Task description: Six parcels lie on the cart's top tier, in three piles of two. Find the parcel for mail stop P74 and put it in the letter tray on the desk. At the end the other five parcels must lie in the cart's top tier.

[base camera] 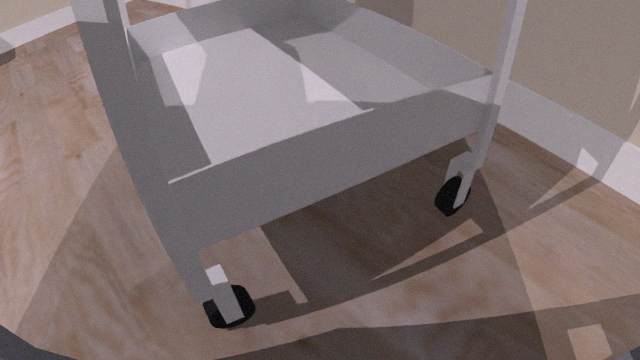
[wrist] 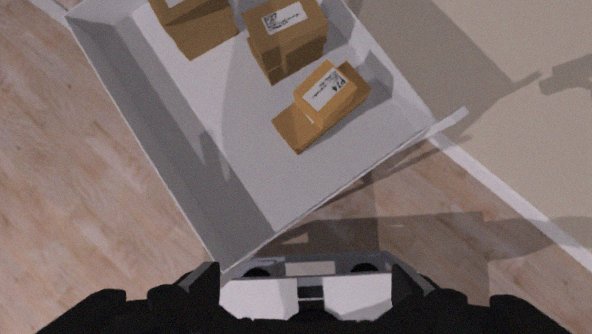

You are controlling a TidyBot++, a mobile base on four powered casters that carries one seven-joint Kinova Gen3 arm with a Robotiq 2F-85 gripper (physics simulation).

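Places are measured from the arm's base along level axes (x left, y down, z back), in metres.
Pixels of known places: gripper, fingertip midpoint: (wrist: 305, 282).
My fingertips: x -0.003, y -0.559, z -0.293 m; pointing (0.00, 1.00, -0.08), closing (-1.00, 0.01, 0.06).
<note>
Behind a point stands the place of what it marks.
The parcel labelled P74 (wrist: 326, 95) {x -0.035, y -0.368, z -0.452 m} lies on top of another parcel (wrist: 295, 130) {x 0.005, y -0.318, z -0.424 m} in the cart's top tier (wrist: 320, 185) {x -0.026, y -0.266, z -0.352 m}, in the wrist view. The parcel below sticks out at its lower left and upper right. A pile with a parcel labelled P27 (wrist: 287, 25) {x 0.006, y -0.366, z -0.544 m} on top stands beyond it. A third pile (wrist: 200, 30) {x 0.129, y -0.321, z -0.574 m} is cut off by the upper edge; its label is barely seen. My gripper (wrist: 305, 282) {x -0.003, y -0.559, z -0.293 m} is open and empty, its fingers at the bottom of the wrist view, apart from the parcels and near the cart's lower corner. The desk and letter tray do not show.
The base camera shows the cart's lower tier (base camera: 325, 145) {x 0.001, y 0.214, z -0.311 m} close in front, with a caster (base camera: 229, 307) {x 0.085, y 0.347, z -0.246 m} at the near left and another caster (base camera: 452, 196) {x -0.152, y 0.354, z -0.399 m} at the right. A wall (base camera: 525, 45) {x -0.341, y 0.231, z -0.640 m} (wrist: 540, 140) {x -0.562, y -0.006, z -0.437 m} with a white baseboard (base camera: 565, 130) {x -0.421, y 0.341, z -0.548 m} stands at the cart's right.
</note>
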